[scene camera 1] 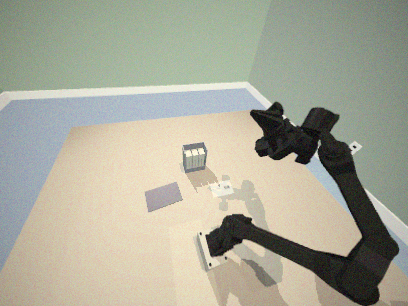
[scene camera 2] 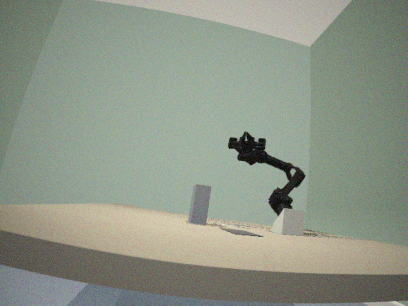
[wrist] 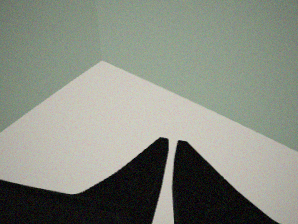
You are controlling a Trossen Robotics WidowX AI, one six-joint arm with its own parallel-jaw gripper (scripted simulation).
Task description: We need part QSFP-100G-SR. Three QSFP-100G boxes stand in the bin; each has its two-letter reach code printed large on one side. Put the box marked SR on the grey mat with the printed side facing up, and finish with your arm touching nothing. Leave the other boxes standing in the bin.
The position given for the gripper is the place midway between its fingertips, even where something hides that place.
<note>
The gripper point(scene camera 1: 251, 111) is shut, holding nothing. Also in view: a grey mat point(scene camera 1: 168, 194).
The gripper shows as well in the wrist view point(wrist: 171, 148).
</note>
